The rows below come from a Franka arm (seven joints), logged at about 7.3 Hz.
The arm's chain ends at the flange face. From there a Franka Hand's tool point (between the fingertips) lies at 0.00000 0.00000 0.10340 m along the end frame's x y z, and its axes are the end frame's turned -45 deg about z.
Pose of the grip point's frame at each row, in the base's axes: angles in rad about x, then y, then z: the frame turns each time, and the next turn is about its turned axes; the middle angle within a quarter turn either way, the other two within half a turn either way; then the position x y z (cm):
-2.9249 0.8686 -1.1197 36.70 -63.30 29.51
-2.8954 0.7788 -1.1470 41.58 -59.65 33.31
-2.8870 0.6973 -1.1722 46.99 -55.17 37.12
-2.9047 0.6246 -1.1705 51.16 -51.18 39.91
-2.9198 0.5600 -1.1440 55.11 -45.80 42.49
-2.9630 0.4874 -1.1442 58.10 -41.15 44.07
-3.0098 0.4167 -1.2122 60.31 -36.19 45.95
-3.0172 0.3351 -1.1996 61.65 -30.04 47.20
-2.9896 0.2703 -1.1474 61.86 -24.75 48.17
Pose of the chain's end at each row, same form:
-2.9249 0.8686 -0.3343 28.81 -64.74 36.03
-2.8954 0.7788 -0.3616 34.32 -61.44 40.45
-2.8870 0.6973 -0.3868 40.35 -57.17 44.79
-2.9047 0.6246 -0.3851 45.11 -53.15 48.06
-2.9198 0.5600 -0.3586 49.62 -47.73 51.04
-2.9630 0.4874 -0.3588 53.26 -42.77 53.06
-3.0098 0.4167 -0.4268 56.12 -37.43 55.32
-3.0172 0.3351 -0.4142 58.25 -31.25 56.89
-2.9896 0.2703 -0.3620 59.10 -26.26 58.02

